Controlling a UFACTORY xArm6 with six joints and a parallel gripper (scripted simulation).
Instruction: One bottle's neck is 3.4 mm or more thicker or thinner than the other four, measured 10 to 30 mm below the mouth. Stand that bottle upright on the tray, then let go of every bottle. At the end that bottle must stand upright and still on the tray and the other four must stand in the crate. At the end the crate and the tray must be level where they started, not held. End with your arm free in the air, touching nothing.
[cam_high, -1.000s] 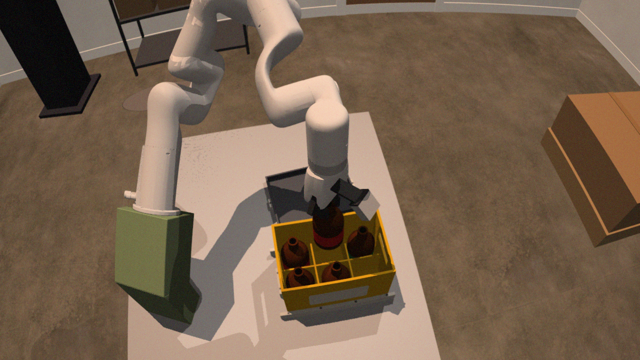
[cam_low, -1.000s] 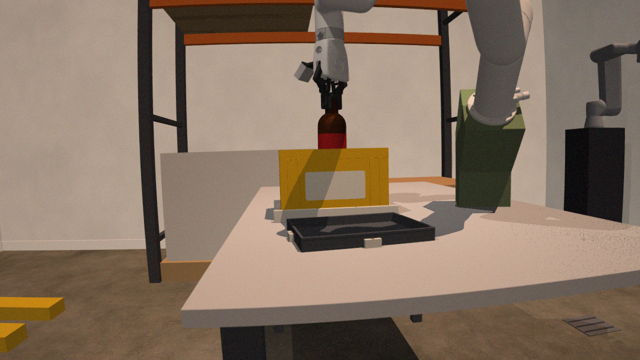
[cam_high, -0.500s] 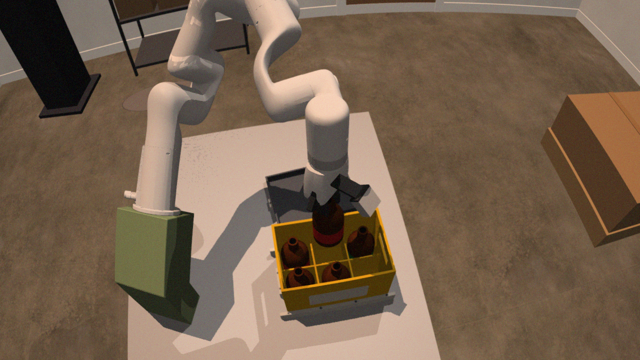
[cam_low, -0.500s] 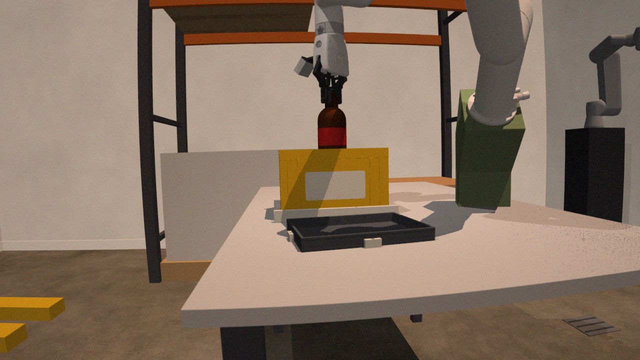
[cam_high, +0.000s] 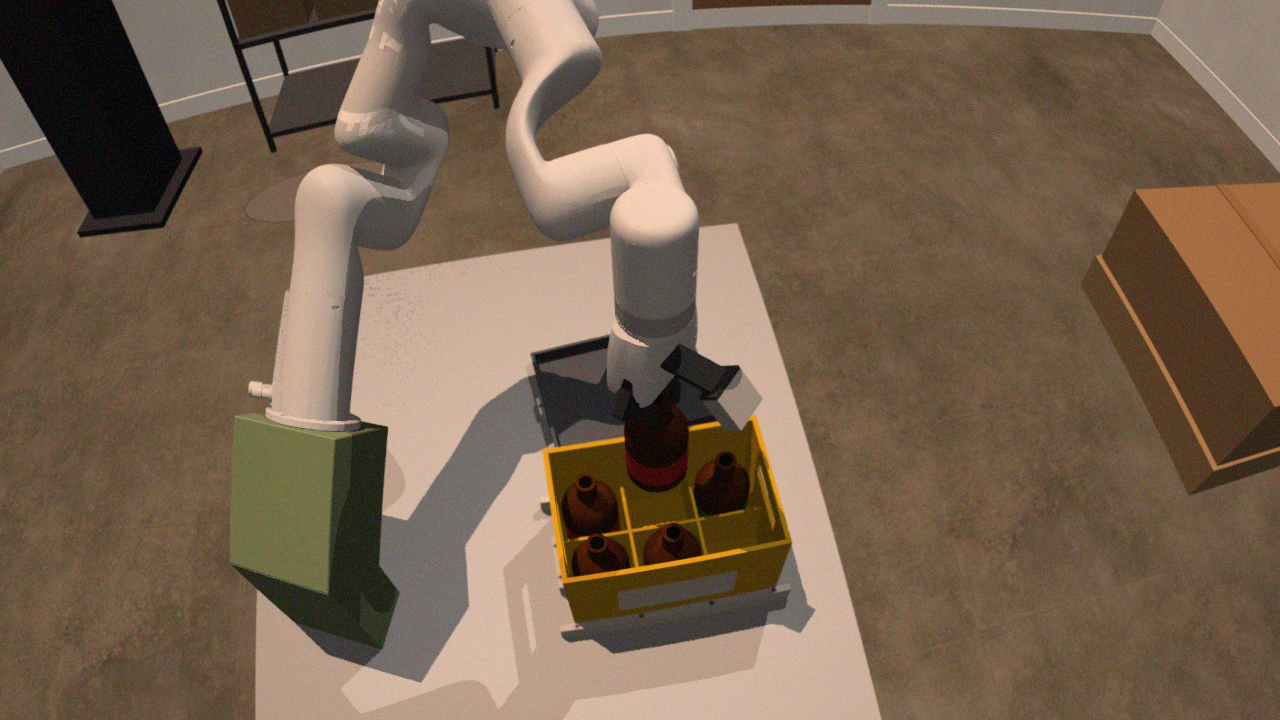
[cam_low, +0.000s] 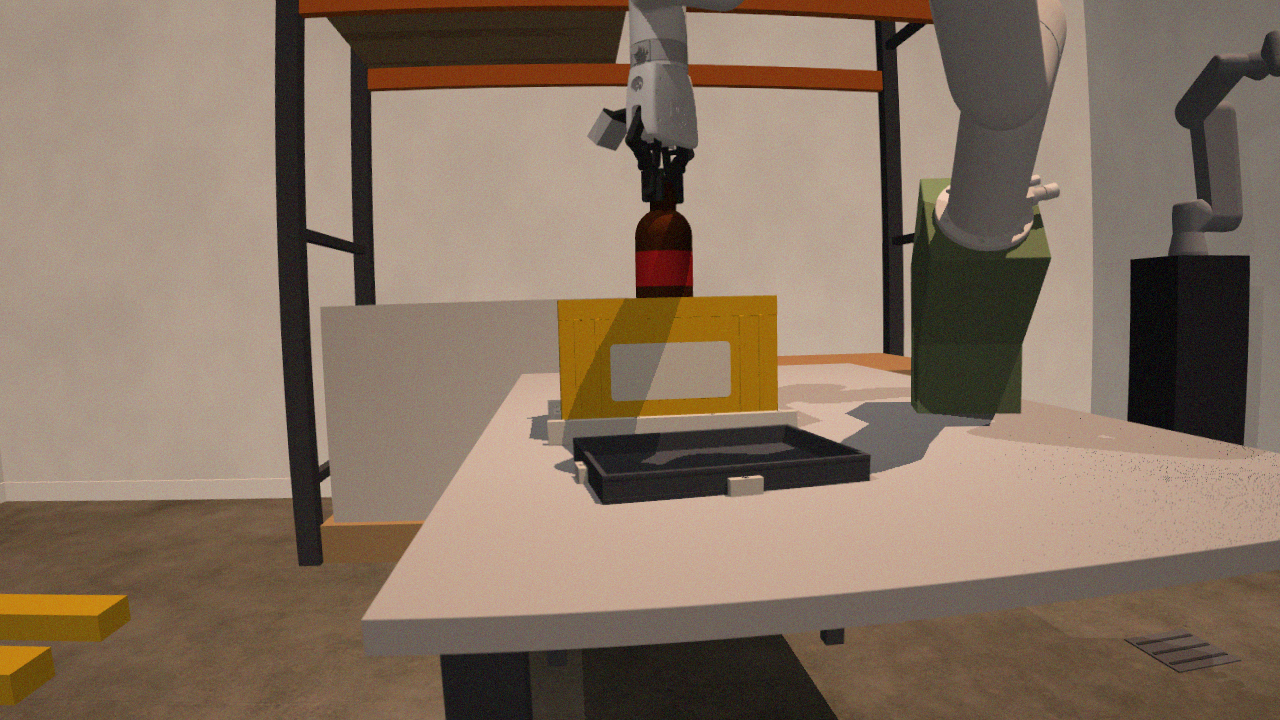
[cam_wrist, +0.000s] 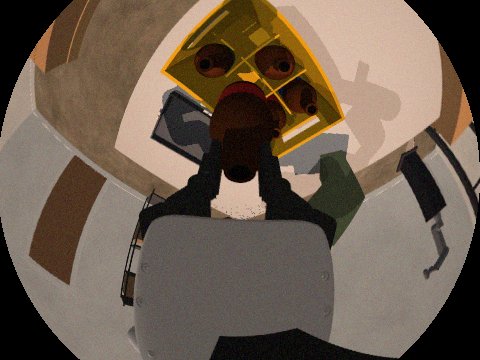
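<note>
The glass bottle is 70 mm below my hand. From my hand the other things lie so: yellow crate: 10 mm ahead, 40 mm to the right, 230 mm below; then dark tray: 50 mm behind, 230 mm to the left, 300 mm below.
</note>
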